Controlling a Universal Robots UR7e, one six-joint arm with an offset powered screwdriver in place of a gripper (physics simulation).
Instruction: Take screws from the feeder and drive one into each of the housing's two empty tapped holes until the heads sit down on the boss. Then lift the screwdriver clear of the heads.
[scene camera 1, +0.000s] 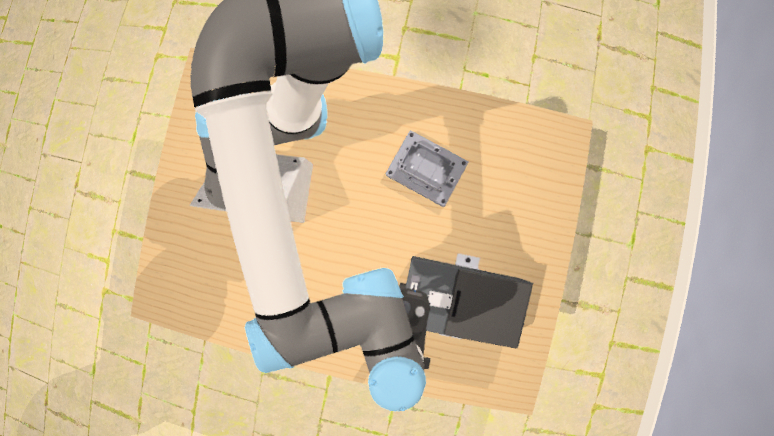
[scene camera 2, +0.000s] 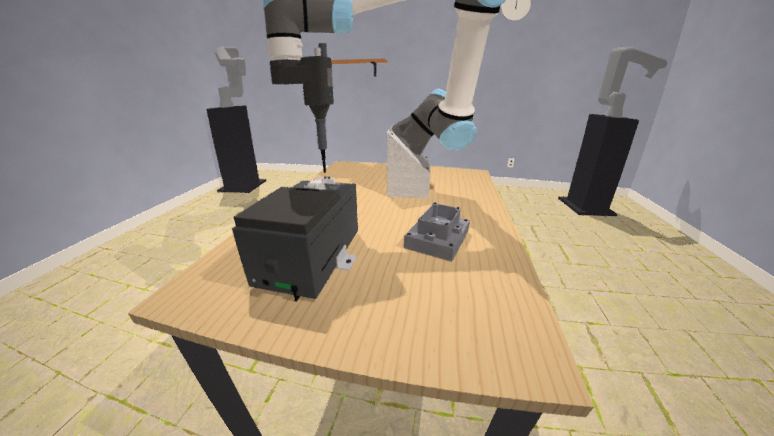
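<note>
The dark screw feeder (scene camera 1: 487, 308) (scene camera 2: 276, 249) stands on the table, with a pale metal pick-up part (scene camera 1: 439, 299) (scene camera 2: 321, 183) on its top at the robot's side. My screwdriver (scene camera 2: 324, 171) points straight down, its thin bit tip a little above that part in scene camera 2. In scene camera 1 the arm hides the bit. Whether a screw is on the tip is too small to tell. The grey housing (scene camera 1: 398, 164) (scene camera 2: 425, 246) lies flat on the table, apart from the feeder, with its open cavity up. Its holes are too small to tell which are empty.
The arm's base plate (scene camera 1: 300, 186) and pale pedestal (scene camera 2: 406, 173) are on the table (scene camera 1: 368, 216) (scene camera 2: 460, 324). A small metal bracket (scene camera 1: 467, 261) (scene camera 2: 345, 260) sticks out from the feeder's side facing the housing. Two dark stands (scene camera 2: 233, 148) (scene camera 2: 602, 162) with grey arms are on the floor beyond.
</note>
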